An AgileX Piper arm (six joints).
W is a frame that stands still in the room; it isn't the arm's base.
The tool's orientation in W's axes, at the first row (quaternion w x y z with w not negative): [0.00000, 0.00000, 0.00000, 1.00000]
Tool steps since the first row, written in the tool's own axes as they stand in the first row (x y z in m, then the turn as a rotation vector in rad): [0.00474, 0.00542, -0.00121, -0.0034, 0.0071, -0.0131]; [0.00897, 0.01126, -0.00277, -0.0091, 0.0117, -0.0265]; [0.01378, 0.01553, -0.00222, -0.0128, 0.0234, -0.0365]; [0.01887, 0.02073, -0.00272, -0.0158, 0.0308, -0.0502]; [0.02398, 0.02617, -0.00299, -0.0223, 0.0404, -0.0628]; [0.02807, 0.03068, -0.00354, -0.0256, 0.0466, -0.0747]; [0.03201, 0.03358, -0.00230, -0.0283, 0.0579, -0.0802]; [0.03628, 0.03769, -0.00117, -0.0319, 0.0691, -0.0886]
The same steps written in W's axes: [-0.00474, -0.00542, -0.00121, 0.0034, -0.0071, -0.0131]; [-0.00897, -0.01126, -0.00277, 0.0091, -0.0117, -0.0265]; [-0.01378, -0.01553, -0.00222, 0.0128, -0.0234, -0.0365]; [-0.01887, -0.02073, -0.00272, 0.0158, -0.0308, -0.0502]; [-0.02398, -0.02617, -0.00299, 0.0223, -0.0404, -0.0628]; [-0.02807, -0.03068, -0.00354, 0.0256, -0.0466, -0.0747]; [-0.03201, -0.03358, -0.00230, 0.0283, -0.0579, -0.0802]; [-0.03628, -0.03769, -0.00117, 0.0319, -0.0691, -0.0886]
